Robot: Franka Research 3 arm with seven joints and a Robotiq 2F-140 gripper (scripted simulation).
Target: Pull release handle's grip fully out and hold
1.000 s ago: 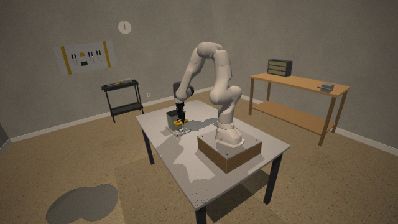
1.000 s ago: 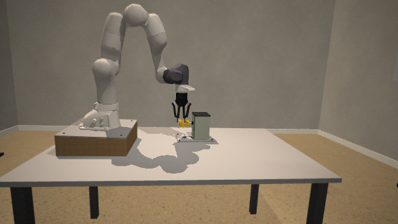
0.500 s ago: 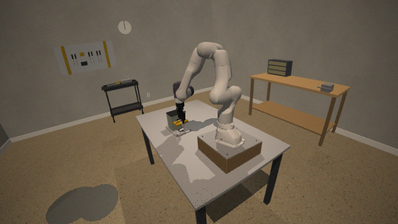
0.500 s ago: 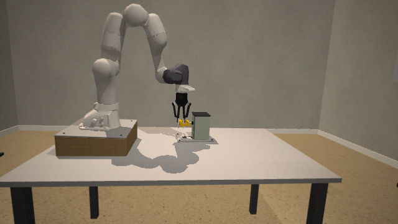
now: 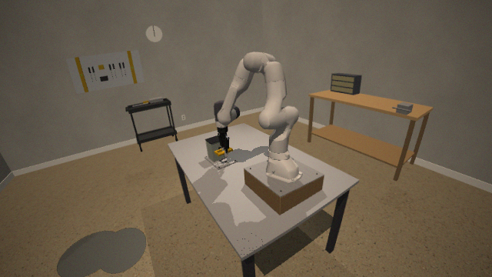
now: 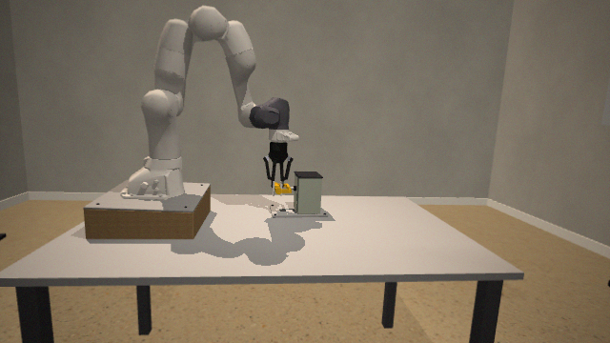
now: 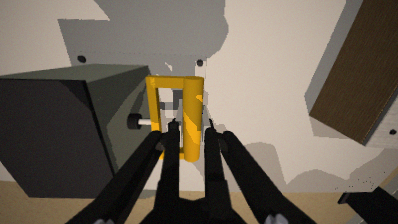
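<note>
Now: hand 9 cm short of the flat base plate, 1 cm to the left of it and 10 cm above it.
</note>
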